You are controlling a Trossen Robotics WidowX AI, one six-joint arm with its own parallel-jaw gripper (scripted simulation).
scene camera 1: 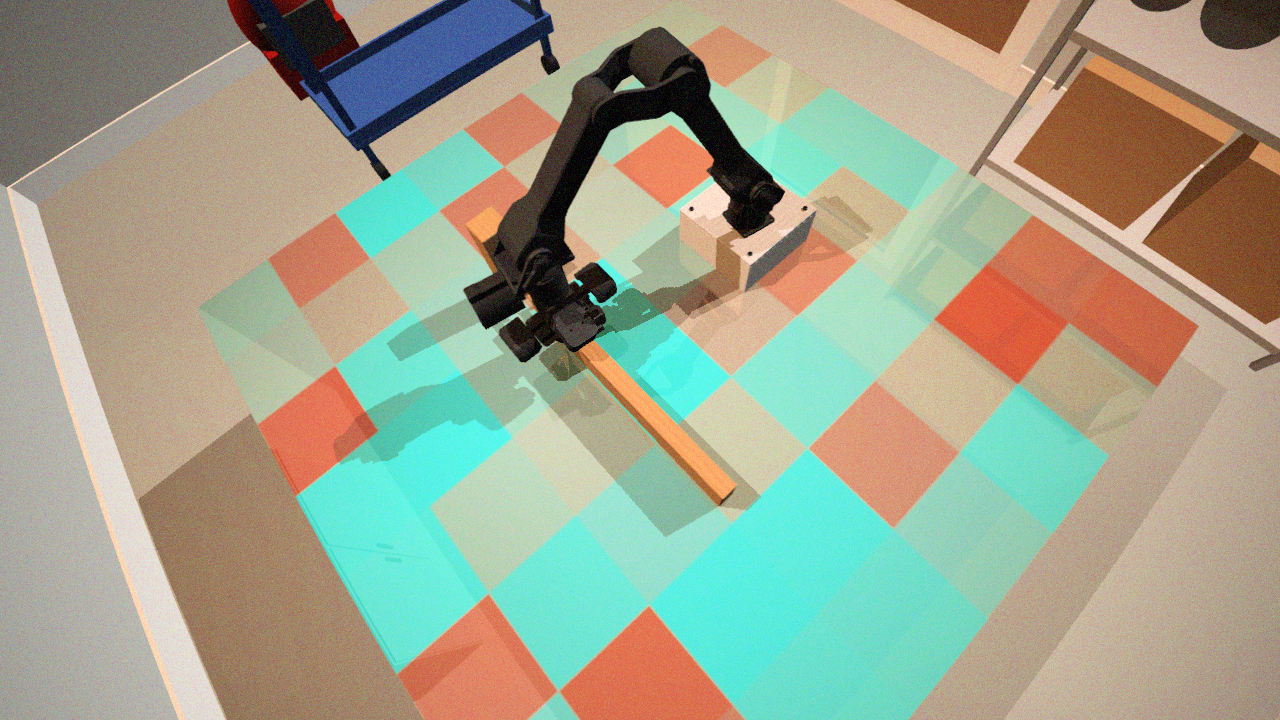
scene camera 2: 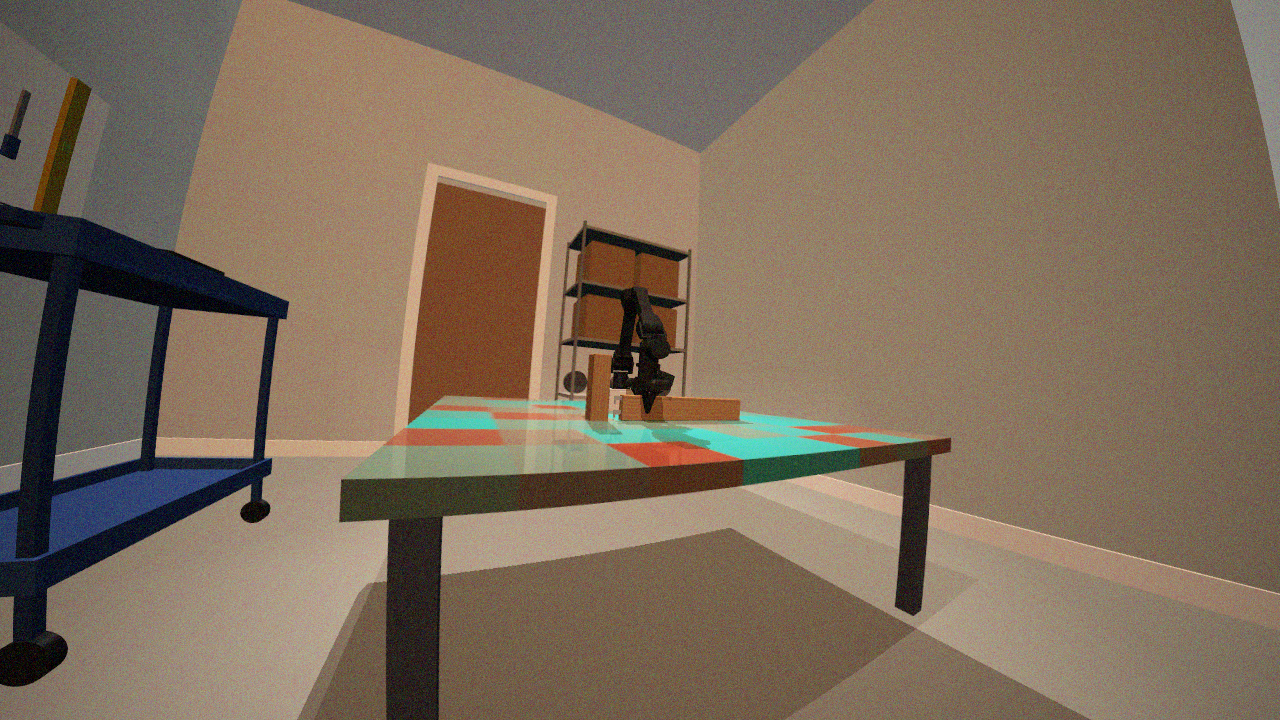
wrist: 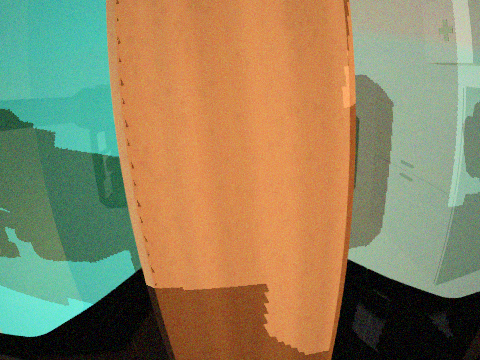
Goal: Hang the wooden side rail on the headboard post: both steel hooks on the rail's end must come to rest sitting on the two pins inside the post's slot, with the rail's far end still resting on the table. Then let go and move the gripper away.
In view: my gripper (scene camera 1: 569, 334) and a wooden side rail (scene camera 1: 696, 463).
The wooden side rail is seen too in scene camera 2 (scene camera 2: 631, 408) and in the wrist view (wrist: 236, 133). My gripper shows as well in scene camera 2 (scene camera 2: 644, 413) and in the wrist view (wrist: 235, 251).
